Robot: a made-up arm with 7 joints. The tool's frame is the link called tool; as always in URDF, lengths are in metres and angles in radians. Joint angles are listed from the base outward.
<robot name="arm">
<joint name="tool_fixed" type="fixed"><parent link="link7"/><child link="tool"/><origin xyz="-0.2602 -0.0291 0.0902" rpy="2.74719 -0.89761 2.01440"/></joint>
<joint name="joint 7" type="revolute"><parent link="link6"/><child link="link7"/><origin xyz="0.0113 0.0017 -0.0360" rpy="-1.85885 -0.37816 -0.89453"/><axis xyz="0 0 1"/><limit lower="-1.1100" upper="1.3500"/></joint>
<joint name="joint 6" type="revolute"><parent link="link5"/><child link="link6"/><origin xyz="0.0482 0.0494 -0.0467" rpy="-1.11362 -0.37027 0.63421"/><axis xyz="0 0 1"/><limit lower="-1.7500" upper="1.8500"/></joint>
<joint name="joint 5" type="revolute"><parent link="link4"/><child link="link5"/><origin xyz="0.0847 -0.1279 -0.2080" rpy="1.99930 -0.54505 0.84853"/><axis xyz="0 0 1"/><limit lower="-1.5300" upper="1.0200"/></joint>
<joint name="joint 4" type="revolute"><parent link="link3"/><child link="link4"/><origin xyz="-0.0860 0.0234 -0.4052" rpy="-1.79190 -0.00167 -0.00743"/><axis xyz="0 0 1"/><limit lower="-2.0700" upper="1.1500"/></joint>
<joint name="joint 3" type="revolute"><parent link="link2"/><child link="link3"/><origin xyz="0.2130 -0.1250 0.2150" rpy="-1.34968 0.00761 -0.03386"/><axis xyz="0 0 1"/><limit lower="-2.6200" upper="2.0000"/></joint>
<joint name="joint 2" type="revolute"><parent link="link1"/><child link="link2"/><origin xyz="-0.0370 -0.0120 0.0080" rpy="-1.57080 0.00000 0.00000"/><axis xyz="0 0 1"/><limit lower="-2.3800" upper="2.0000"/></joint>
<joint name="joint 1" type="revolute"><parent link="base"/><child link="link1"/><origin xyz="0.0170 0.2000 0.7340" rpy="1.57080 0.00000 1.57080"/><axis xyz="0 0 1"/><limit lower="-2.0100" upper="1.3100"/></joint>
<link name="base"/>
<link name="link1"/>
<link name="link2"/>
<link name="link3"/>
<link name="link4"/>
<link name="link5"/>
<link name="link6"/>
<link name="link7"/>
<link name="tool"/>
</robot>
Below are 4 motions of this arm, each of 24 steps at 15 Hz.
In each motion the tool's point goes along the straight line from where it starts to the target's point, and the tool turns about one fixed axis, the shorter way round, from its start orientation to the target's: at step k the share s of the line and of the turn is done. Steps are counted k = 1, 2, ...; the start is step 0. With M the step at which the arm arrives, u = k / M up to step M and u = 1 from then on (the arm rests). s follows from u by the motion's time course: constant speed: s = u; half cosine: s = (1 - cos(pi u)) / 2; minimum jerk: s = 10 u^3 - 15 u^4 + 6 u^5.
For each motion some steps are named. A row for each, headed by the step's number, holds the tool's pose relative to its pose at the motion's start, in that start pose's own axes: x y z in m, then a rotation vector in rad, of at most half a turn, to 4 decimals.
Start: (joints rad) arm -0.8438 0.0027 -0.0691 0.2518 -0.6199 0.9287 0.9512
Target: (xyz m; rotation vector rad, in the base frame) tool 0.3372 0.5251 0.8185 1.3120 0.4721 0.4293
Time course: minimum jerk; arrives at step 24
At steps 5, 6, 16, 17, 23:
5: -0.0110 0.0033 0.0088 0.0919 0.1099 0.0942
6: -0.0176 0.0053 0.0142 0.1474 0.1763 0.1512
16: -0.1345 0.0407 0.1082 1.1253 1.3458 1.1540
17: -0.1443 0.0436 0.1161 1.2074 1.4440 1.2382
23: -0.1701 0.0514 0.1369 1.4232 1.7022 1.4596

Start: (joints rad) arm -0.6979 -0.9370 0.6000 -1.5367 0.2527 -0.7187 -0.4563
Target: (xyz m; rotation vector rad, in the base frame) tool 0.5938 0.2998 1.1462 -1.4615 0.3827 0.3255
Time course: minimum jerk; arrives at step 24
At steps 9, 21, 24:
9: -0.0314 0.0566 0.1013 -0.1982 -0.1240 -0.3552
21: -0.1123 0.2023 0.3620 -0.7086 -0.4432 -1.2700
24: -0.1141 0.2056 0.3679 -0.7202 -0.4504 -1.2907

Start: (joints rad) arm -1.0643 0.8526 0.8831 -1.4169 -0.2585 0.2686 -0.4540
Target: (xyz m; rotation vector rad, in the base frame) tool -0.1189 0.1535 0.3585 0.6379 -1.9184 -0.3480
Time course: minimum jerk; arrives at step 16
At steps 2, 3, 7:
2: 0.0073 0.0057 0.0030 0.0111 0.0038 0.0218
3: 0.0222 0.0173 0.0090 0.0336 0.0116 0.0661
7: 0.1745 0.1361 0.0712 0.2648 0.0916 0.5205

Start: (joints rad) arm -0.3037 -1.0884 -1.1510 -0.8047 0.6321 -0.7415 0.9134
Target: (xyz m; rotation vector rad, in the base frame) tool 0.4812 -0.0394 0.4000 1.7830 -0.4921 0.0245
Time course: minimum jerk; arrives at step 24
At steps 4, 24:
4: 0.0096 -0.0036 0.0006 0.0199 -0.0200 0.0260
24: 0.2717 -0.1004 0.0170 0.5606 -0.5641 0.7333

